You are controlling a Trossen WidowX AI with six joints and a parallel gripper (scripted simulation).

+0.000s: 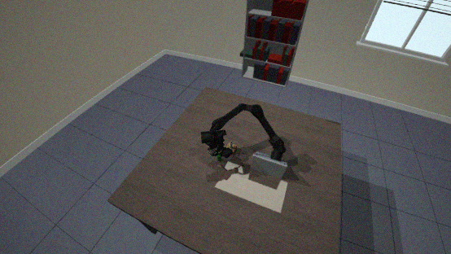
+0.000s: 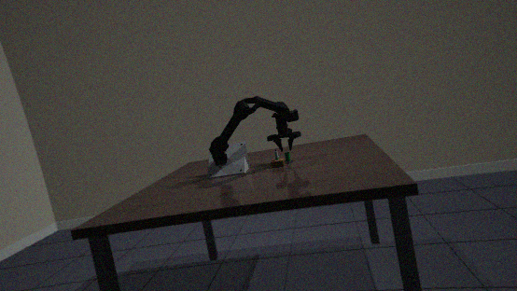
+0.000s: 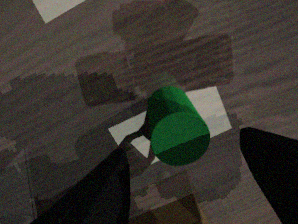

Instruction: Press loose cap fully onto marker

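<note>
The green cap is 3 cm below my gripper tip. The rest, counted from my gripper tip: holder block: 5 cm behind, 11 cm to the right, 4 cm below; marker: 5 cm behind, 11 cm to the right, 1 cm above.
</note>
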